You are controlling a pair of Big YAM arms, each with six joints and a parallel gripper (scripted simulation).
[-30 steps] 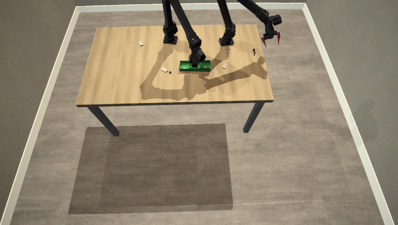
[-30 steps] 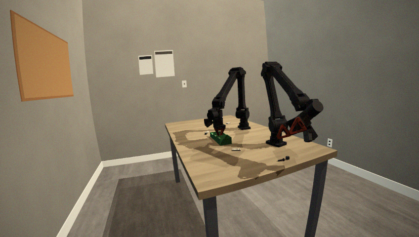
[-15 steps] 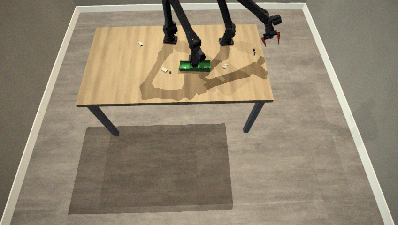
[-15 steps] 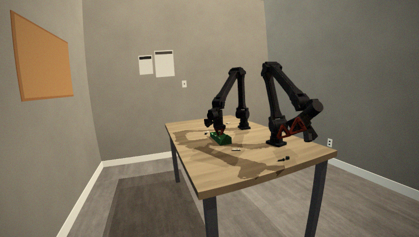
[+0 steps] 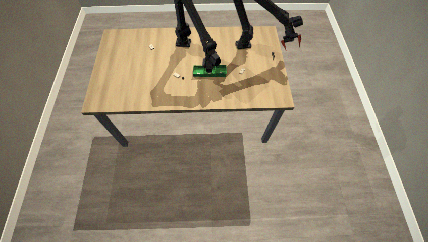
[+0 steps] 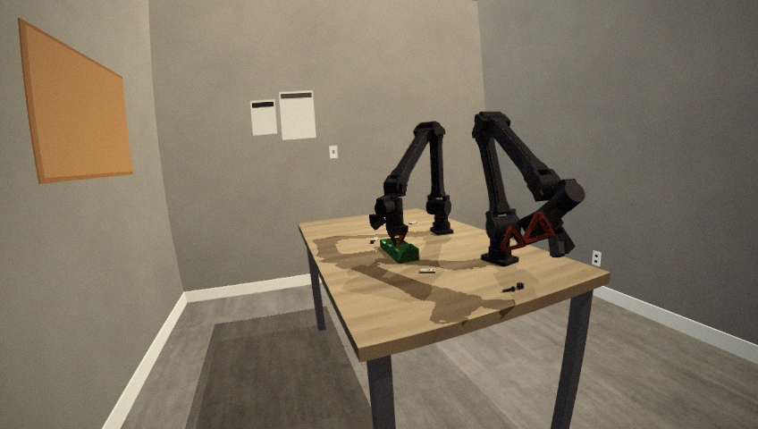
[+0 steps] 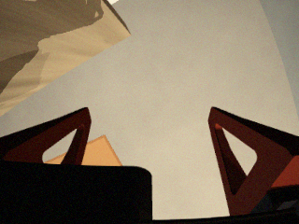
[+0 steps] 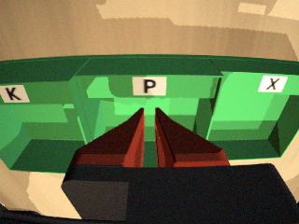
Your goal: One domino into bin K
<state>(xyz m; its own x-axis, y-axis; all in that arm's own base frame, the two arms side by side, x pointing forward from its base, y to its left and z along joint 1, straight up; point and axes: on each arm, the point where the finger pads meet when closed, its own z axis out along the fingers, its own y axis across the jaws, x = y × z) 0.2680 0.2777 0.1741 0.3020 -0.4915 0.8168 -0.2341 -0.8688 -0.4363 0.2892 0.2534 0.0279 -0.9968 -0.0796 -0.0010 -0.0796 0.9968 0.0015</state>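
The green bin tray lies 1 cm below my right hand. The rest, counted from my right hand: black bolt 51 cm to the left, 18 cm behind, 2 cm below; black nut 20 cm to the right, 6 cm ahead, 2 cm below.
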